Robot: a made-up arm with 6 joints.
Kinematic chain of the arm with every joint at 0, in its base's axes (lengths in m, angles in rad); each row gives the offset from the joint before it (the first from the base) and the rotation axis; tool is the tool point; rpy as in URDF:
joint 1: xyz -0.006 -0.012 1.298 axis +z
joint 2: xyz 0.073 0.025 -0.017 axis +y
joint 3: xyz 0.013 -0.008 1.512 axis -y
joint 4: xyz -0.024 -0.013 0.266 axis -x
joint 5: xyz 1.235 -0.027 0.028 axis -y
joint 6: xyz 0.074 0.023 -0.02 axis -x
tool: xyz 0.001 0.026 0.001 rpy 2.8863 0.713 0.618
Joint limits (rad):
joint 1: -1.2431..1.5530
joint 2: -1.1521..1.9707
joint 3: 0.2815..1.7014
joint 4: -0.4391..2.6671
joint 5: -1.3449..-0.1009
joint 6: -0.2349..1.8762
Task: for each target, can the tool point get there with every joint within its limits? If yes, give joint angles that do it. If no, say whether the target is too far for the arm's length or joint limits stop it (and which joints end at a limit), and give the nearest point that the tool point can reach.
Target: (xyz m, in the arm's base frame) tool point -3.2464 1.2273 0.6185
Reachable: no: too far | nearest point -2.4180 0.9105 1.9533 | short by 1.603 m
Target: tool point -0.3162 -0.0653 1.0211
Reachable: no: joint limits stop it (at a limit: joint 1, joint 2, joint 3, joint 5) | nearest point 0.4813 -1.4627 -0.5195 | short by 2.228 m
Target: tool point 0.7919 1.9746 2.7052
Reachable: yes | joints 1.2131 0.5725 0.4804 2.0597 -1.1049 0.4652
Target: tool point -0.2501 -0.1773 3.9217
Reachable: yes | joints 0.6142 -0.4202 0.7893 0.3252 -0.5193 0.7548
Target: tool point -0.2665 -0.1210 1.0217
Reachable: no: joint limits stop it (at a limit: joint 1, joint 2, joint 3, joint 5) | nearest point 0.4817 -1.4625 -0.5194 | short by 2.176 m
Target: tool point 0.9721 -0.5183 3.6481
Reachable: yes | joints -0.5077 0.0813 0.6707 -0.1516 -1.1537 0.1575
